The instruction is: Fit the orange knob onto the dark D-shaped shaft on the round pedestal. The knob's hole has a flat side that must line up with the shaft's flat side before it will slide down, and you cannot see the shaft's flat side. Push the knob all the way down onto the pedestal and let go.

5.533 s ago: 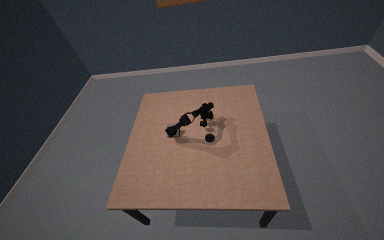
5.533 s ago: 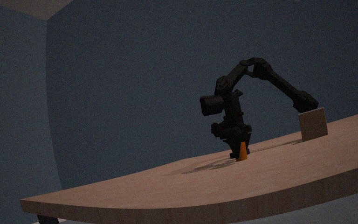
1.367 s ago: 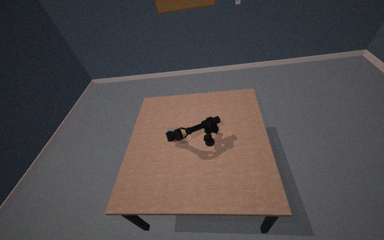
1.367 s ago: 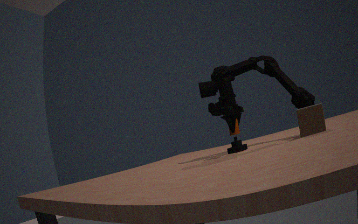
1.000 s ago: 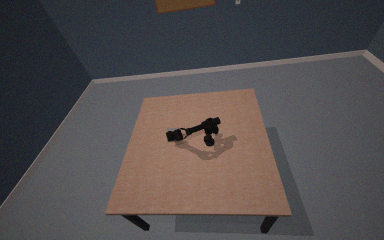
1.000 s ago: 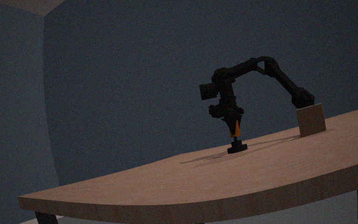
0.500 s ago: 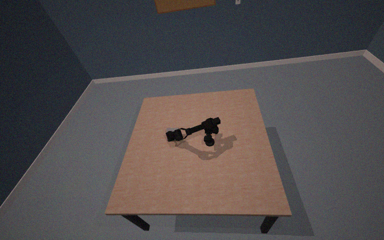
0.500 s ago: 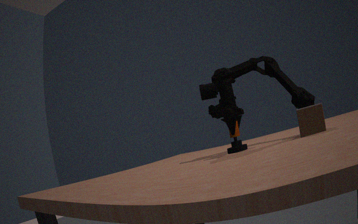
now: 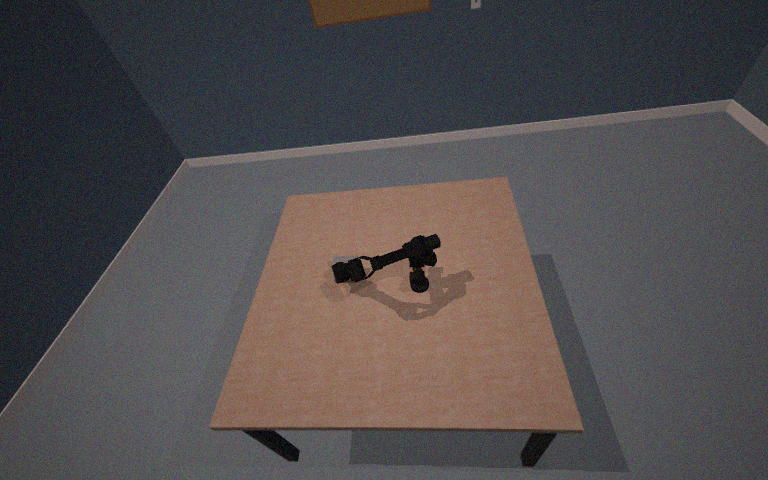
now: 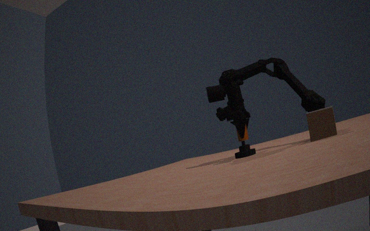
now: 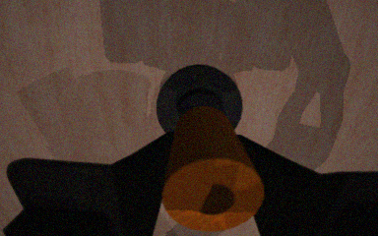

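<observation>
Now: the orange knob 20 mm above my gripper tip. The rest, counted from my gripper tip: dark round pedestal 40 mm below.
</observation>
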